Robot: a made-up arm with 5 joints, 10 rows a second.
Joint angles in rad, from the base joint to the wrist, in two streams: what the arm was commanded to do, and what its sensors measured. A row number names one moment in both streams.
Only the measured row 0 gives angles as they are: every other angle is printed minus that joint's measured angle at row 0.
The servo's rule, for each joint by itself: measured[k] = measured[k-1] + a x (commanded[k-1-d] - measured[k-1]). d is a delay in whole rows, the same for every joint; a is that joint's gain. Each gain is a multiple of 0.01, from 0.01 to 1. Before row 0 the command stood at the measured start. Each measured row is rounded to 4 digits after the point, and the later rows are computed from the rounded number. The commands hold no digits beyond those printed.
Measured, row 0: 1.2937 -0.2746 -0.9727 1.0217 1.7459
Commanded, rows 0 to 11: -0.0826 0.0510 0.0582 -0.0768 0.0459; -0.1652 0.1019 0.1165 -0.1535 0.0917; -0.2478 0.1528 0.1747 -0.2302 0.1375; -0.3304 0.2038 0.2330 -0.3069 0.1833; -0.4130 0.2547 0.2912 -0.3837 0.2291; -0.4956 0.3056 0.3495 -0.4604 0.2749; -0.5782 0.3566 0.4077 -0.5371 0.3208; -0.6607 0.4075 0.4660 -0.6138 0.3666; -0.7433 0.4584 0.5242 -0.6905 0.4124; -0.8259 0.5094 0.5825 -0.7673 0.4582; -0.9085 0.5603 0.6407 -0.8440 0.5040; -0.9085 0.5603 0.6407 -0.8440 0.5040
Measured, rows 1 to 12: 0.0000 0.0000 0.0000 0.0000 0.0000; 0.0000 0.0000 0.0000 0.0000 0.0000; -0.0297 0.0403 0.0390 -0.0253 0.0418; -0.0785 0.0890 0.0909 -0.0676 0.0872; -0.1394 0.1394 0.1470 -0.1213 0.1330; -0.2082 0.1903 0.2046 -0.1825 0.1788; -0.2819 0.2412 0.2626 -0.2489 0.2246; -0.3588 0.2921 0.3208 -0.3187 0.2704; -0.4378 0.3431 0.3790 -0.3908 0.3163; -0.5180 0.3940 0.4373 -0.4644 0.3621; -0.5991 0.4449 0.4955 -0.5390 0.4079; -0.6807 0.4959 0.5538 -0.6143 0.4537
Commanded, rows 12 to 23: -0.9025 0.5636 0.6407 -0.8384 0.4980; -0.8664 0.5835 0.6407 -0.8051 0.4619; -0.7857 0.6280 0.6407 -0.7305 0.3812; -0.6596 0.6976 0.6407 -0.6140 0.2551; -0.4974 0.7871 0.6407 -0.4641 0.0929; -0.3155 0.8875 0.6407 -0.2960 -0.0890; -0.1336 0.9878 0.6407 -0.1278 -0.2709; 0.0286 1.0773 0.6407 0.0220 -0.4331; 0.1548 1.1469 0.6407 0.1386 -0.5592; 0.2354 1.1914 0.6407 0.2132 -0.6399; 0.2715 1.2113 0.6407 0.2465 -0.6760; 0.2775 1.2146 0.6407 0.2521 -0.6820
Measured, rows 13 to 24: -0.7627 0.5468 0.6120 -0.6901 0.4995; -0.8152 0.5575 0.6312 -0.7409 0.5036; -0.8466 0.5623 0.6376 -0.7731 0.4985; -0.8537 0.5790 0.6397 -0.7837 0.4652; -0.8292 0.6177 0.6404 -0.7661 0.3888; -0.7681 0.6808 0.6406 -0.7159 0.2671; -0.6706 0.7648 0.6407 -0.6328 0.1086; -0.5428 0.8617 0.6407 -0.5217 -0.0712; -0.3955 0.9613 0.6407 -0.3917 -0.2529; -0.2428 1.0529 0.6407 -0.2552 -0.4169; -0.0997 1.1272 0.6407 -0.1252 -0.5464; 0.0209 1.1779 0.6407 -0.0135 -0.6315
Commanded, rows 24 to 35: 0.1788 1.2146 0.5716 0.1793 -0.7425; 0.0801 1.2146 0.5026 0.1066 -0.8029; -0.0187 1.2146 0.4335 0.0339 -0.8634; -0.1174 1.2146 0.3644 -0.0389 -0.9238; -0.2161 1.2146 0.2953 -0.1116 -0.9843; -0.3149 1.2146 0.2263 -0.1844 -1.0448; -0.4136 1.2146 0.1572 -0.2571 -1.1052; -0.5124 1.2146 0.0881 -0.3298 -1.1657; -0.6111 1.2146 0.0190 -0.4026 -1.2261; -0.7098 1.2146 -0.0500 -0.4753 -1.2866; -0.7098 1.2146 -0.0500 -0.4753 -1.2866; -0.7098 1.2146 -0.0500 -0.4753 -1.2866
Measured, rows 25 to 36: 0.1111 1.2043 0.6407 0.0723 -0.6720; 0.1710 1.2124 0.6407 0.1316 -0.6811; 0.1738 1.2141 0.5944 0.1473 -0.7370; 0.1401 1.2145 0.5329 0.1339 -0.7970; 0.0829 1.2146 0.4663 0.1009 -0.8574; 0.0108 1.2146 0.3980 0.0548 -0.9178; -0.0709 1.2146 0.3292 -0.0001 -0.9783; -0.1587 1.2146 0.2603 -0.0609 -1.0388; -0.2505 1.2146 0.1912 -0.1256 -1.0992; -0.3448 1.2146 0.1221 -0.1930 -1.1597; -0.4407 1.2146 0.0530 -0.2622 -1.2201; -0.5376 1.2146 -0.0160 -0.3325 -1.2806
